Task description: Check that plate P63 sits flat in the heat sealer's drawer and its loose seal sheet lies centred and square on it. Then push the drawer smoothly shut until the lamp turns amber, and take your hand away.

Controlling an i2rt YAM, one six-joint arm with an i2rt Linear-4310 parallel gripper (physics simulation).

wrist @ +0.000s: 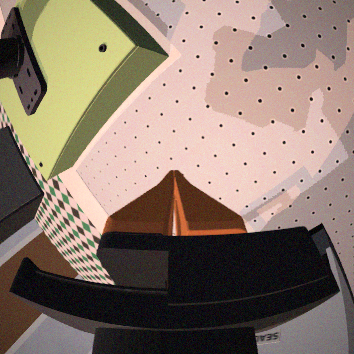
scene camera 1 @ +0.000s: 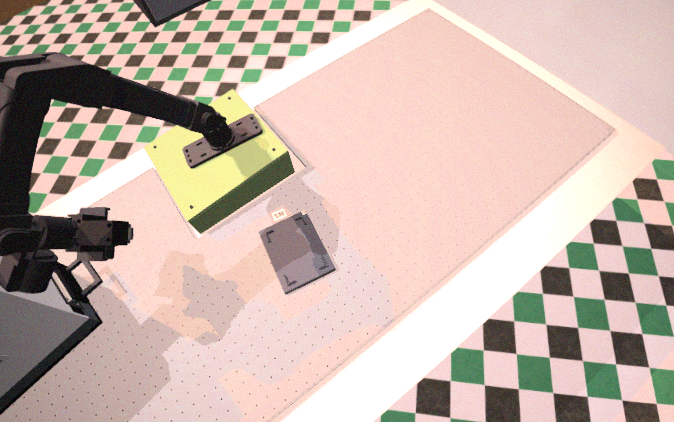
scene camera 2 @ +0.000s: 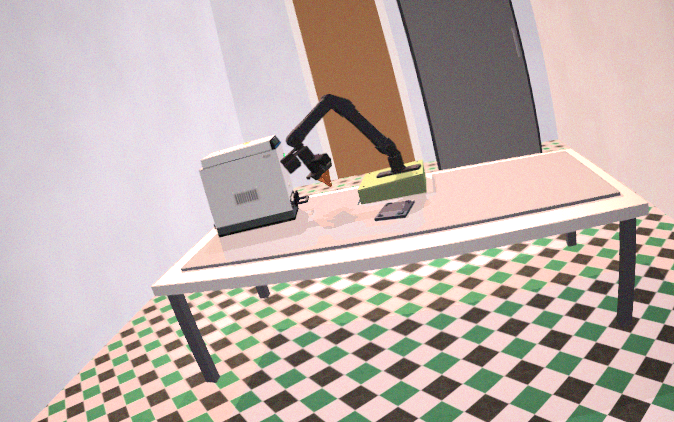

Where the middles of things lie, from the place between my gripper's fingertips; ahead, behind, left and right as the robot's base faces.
Now: hand 50 mm short of the dark sealer drawer (scene camera 1: 64, 273), 250 mm to the left of it and 20 mm above it.
